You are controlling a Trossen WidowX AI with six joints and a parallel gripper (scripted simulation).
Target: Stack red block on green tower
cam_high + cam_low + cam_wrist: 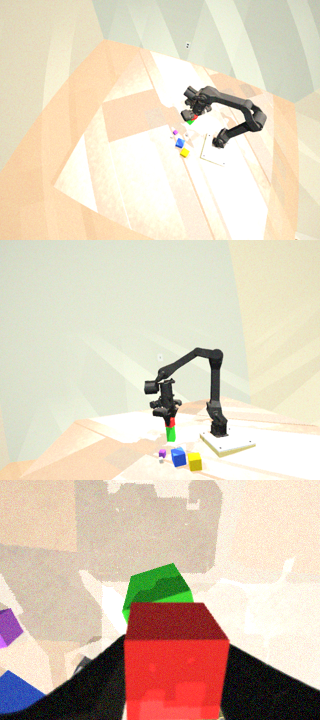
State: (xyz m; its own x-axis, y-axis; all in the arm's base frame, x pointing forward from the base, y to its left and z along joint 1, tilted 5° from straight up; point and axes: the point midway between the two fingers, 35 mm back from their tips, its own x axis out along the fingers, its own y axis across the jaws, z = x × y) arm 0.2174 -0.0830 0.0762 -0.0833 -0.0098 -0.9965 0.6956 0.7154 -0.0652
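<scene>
The red block lies 1 cm above my gripper tip. Round my gripper tip: blue block: 2 cm ahead, 17 cm to the left, 6 cm below; then yellow block: 3 cm behind, 22 cm to the left, 6 cm below; then small purple block: 7 cm ahead, 11 cm to the left, 7 cm below.
</scene>
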